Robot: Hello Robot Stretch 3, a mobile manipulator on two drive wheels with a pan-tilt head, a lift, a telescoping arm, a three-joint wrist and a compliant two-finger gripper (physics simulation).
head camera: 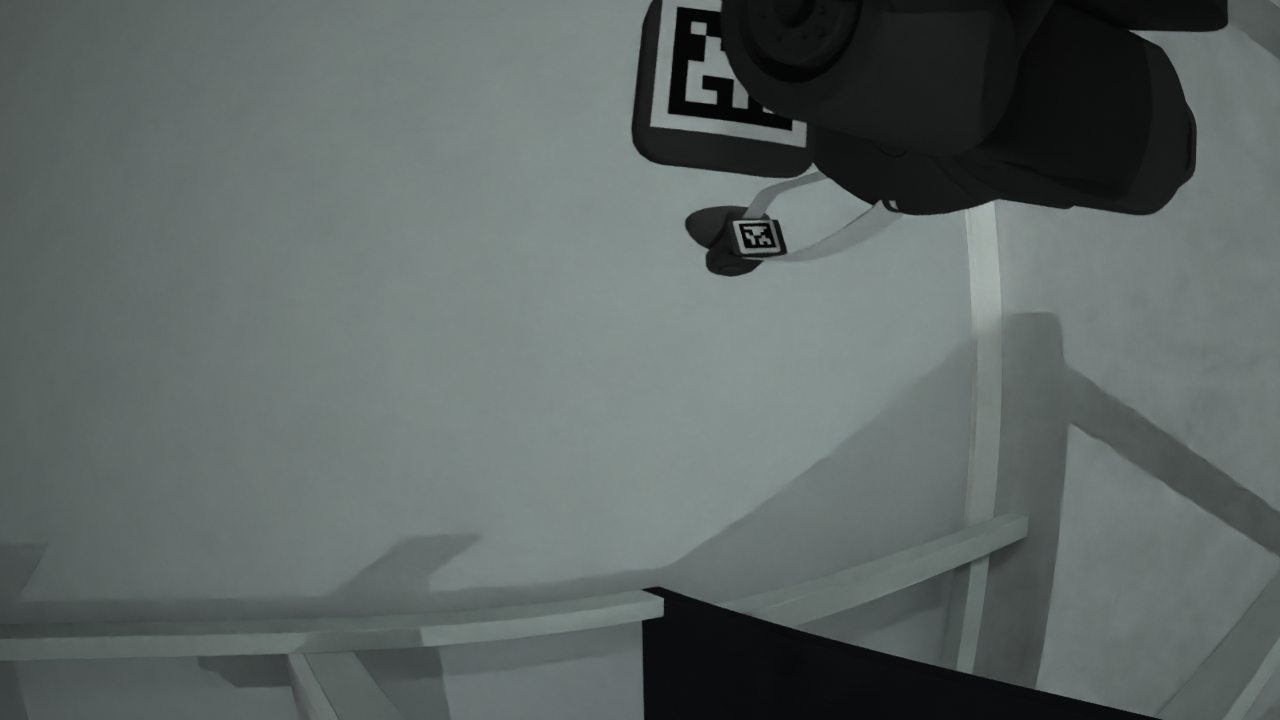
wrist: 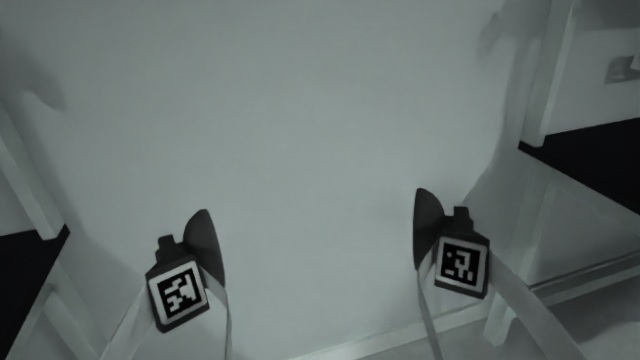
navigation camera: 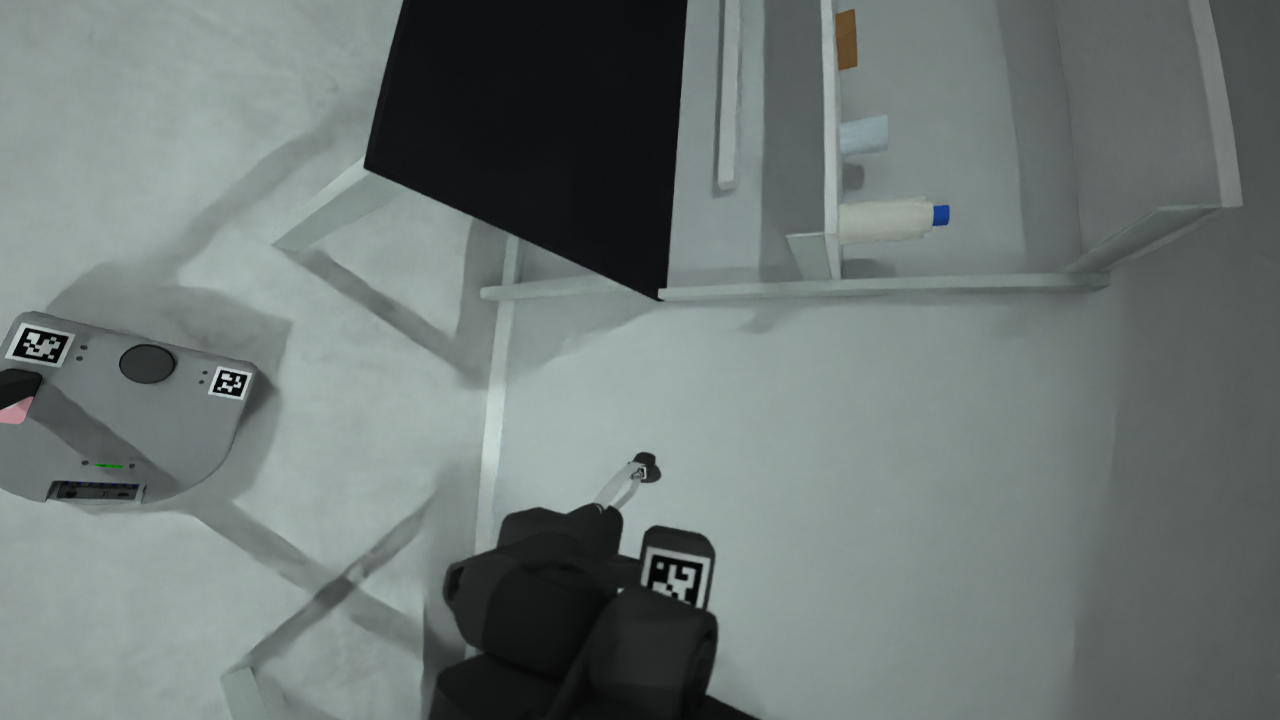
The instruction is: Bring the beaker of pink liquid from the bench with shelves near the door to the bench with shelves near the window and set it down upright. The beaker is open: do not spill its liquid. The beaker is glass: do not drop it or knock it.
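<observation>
My gripper [head camera: 735,240] [navigation camera: 644,468] [wrist: 315,225] is open and empty, held in front of the pale wall between two benches. The beaker of pink liquid does not show in these views. A bench with a black top [navigation camera: 537,116] and shelves stands in the upper part of the navigation view. In the wrist view one black bench top [wrist: 595,160] is to the right of the fingers and another black bench top [wrist: 22,270] is to the left. A black bench top [head camera: 805,671] also shows in the head view. I cannot tell which bench is near the door or the window.
A white bottle with a blue cap [navigation camera: 886,220], a pale blue container [navigation camera: 864,135] and a brown item [navigation camera: 846,39] stand on the shelf [navigation camera: 831,134]. My base [navigation camera: 170,420] is at the left. Bench legs [navigation camera: 331,210] [wrist: 500,320] stand near the wall.
</observation>
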